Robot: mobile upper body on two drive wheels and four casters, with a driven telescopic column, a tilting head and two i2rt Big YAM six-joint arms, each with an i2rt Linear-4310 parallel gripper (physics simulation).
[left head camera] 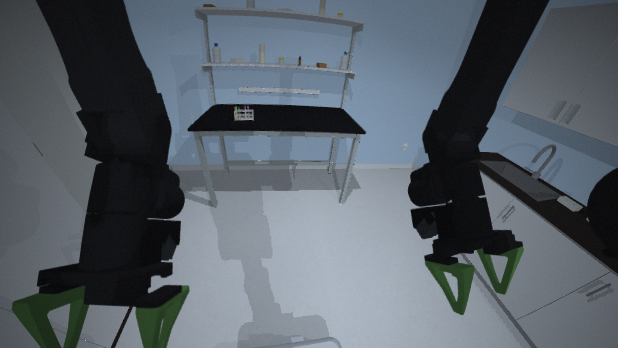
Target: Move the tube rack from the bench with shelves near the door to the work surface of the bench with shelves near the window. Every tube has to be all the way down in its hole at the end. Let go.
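Frame: origin at the left arm's base, x left, y back, z up, level; metres.
Seen in the pictures: right gripper, fingertip midpoint: point(481, 303).
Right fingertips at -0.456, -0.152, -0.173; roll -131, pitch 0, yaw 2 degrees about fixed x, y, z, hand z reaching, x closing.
A point is followed by its place in that frame, as x, y, z.
The white tube rack point(244, 115) {0.092, -1.799, -0.450} stands on the black top of a bench with shelves point(300, 121) {-0.410, -1.787, -0.496}, left of the bench's middle, with several coloured tube caps showing at its top. How deep the tubes sit is too small to tell. My left gripper point(107, 332) is open and empty at the lower left, far in front of the bench. My right gripper point(480, 302) {-0.456, -0.152, -0.173} is open and empty at the lower right, also far from the rack. Which bench this is, by door or window, the view does not show.
Two shelves above the bench hold bottles and small containers; the lower shelf point(280, 67) has several. The bench's front legs point(349, 170) {-0.919, -1.618, -0.932} point(205, 170) {0.487, -1.650, -0.926} reach the floor. A white cabinet with a dark counter point(575, 225) {-1.942, -0.344, -0.501} and a sink tap point(545, 155) runs along the right, below wall cupboards point(565, 65) {-2.141, -1.023, 0.349}.
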